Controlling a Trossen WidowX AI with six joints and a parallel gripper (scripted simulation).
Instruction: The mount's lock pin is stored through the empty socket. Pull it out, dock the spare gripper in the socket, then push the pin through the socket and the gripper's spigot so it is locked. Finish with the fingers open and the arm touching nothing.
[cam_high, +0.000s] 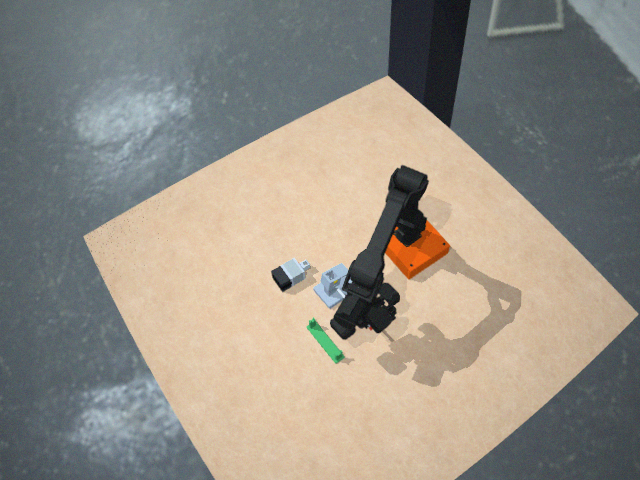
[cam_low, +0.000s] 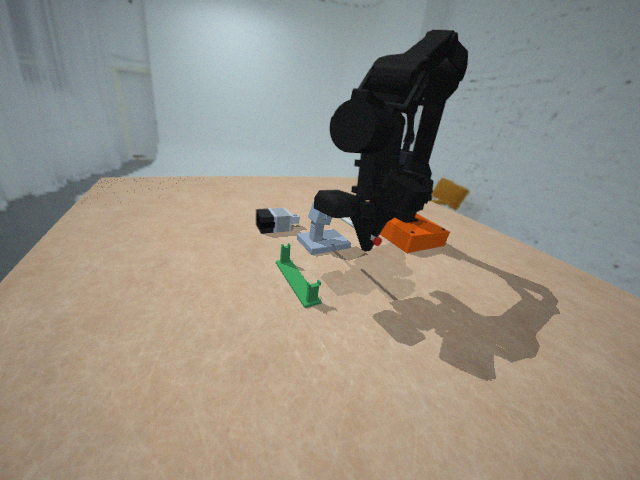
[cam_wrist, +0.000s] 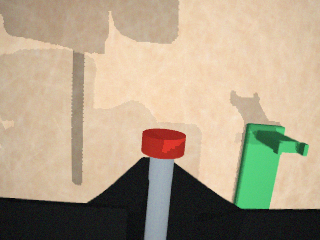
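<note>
Right now my gripper tip is 90 mm short of the green cradle, 60 mm to the left of it and 60 mm above it. From my gripper tip the other things lie so: spare gripper (30 mm ahead, 290 mm to the right, 60 mm below); then mount (30 mm behind, 180 mm to the right, 40 mm below).
</note>
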